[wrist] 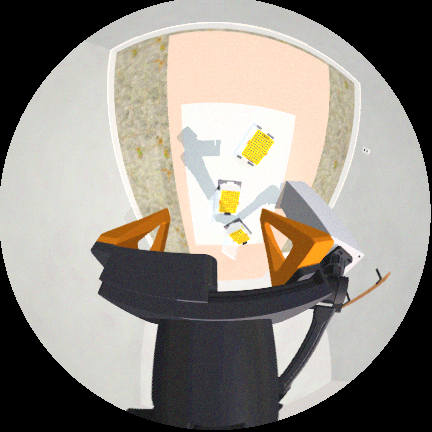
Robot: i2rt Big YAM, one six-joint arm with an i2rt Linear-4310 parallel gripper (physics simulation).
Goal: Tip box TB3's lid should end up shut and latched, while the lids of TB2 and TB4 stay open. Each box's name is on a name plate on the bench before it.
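Places are measured from the arm's base along level axes (x ahead, y left, z up), in millimetres.
Where they show: gripper, between the fingertips: [214,213]; arm's base, origin of its link: [334,260].
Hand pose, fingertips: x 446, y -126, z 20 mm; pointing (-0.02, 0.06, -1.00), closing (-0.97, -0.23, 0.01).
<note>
Each offset is from my fingertips to the top centre of the thing. "pt": to the spot under its first point. Level surfaces: height alone.
Three tip boxes with yellow racks stand on the white sheet: the far one @[dx -152, dy -37, dz -349 mm] [258,146], the middle one @[dx -117, dy +218, dz -349 mm] [229,201] and the smaller-looking near one @[dx -244, dy +424, dz -349 mm] [238,234]. The far box has a pale, see-through lid part along its left side. A pale flap @[pt dx -211, dy +493, dz -317 mm] [230,250] stands out from the near box's lower left side. The middle box has a faint pale strip at its left; its lid's state is hard to tell. The name plates cannot be read, so I cannot tell which box is TB3. My gripper [214,213] is open and empty, high above the bench, with the middle box between its fingers in view.
The white sheet @[dz -423 mm] [205,115] lies on the peach bench top @[dz -426 mm] [240,65]. A grey block-like housing [315,215] stands at the right, behind the right finger. Arm shadows fall across the sheet. Speckled floor [137,110] shows beside the bench, and a brown curved bar [370,293] is at the far right.
</note>
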